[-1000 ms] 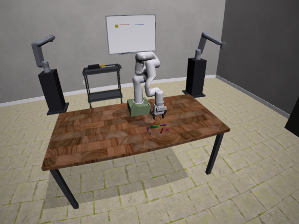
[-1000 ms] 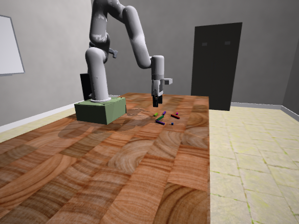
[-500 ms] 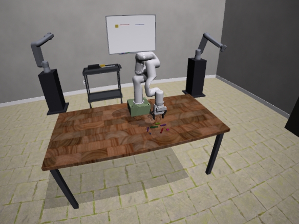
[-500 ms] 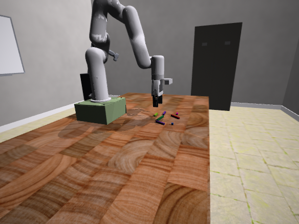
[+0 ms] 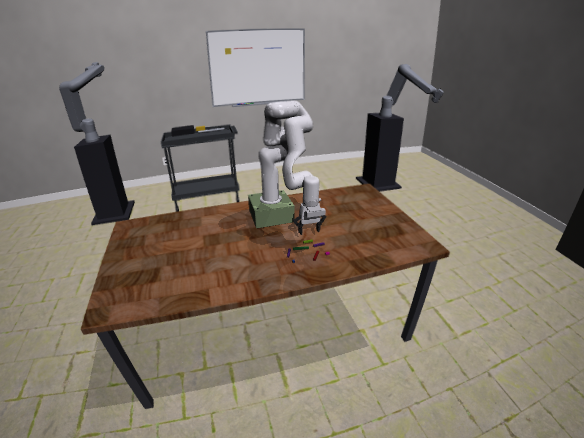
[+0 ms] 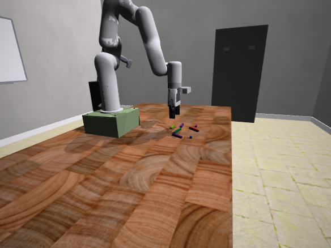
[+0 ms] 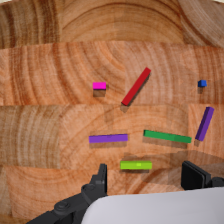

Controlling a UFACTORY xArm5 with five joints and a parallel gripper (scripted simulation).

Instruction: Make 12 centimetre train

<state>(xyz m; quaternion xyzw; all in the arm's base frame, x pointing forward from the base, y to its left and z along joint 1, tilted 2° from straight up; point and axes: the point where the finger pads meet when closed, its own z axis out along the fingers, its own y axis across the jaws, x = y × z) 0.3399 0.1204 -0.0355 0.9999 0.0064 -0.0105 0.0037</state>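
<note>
Right now the lime rod is 1 cm behind my hand and 7 cm below it. From my hand the other things lie so: green rod 3 cm ahead, 5 cm to the right, 7 cm below; then magenta rod 11 cm ahead, 6 cm to the left, 7 cm below; then red rod 11 cm ahead, 7 cm below.
</note>
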